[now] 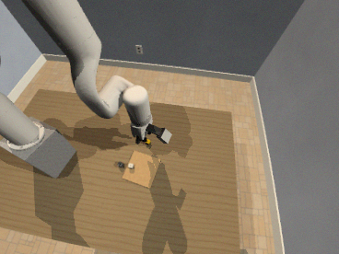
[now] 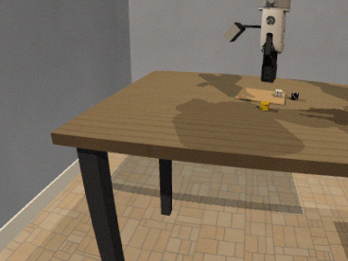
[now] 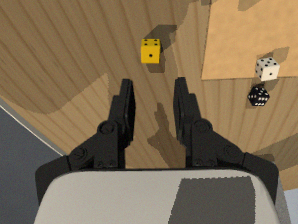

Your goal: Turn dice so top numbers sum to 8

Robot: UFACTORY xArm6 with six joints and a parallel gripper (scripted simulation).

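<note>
My gripper is now 9 cm above the yellow die. The rest, counted from my hand: black die: 14 cm to the right, 9 cm below, 8 cm behind; tan mat: 13 cm to the right, 9 cm below, 2 cm ahead; white die: 14 cm to the right, 8 cm below, 3 cm behind.
</note>
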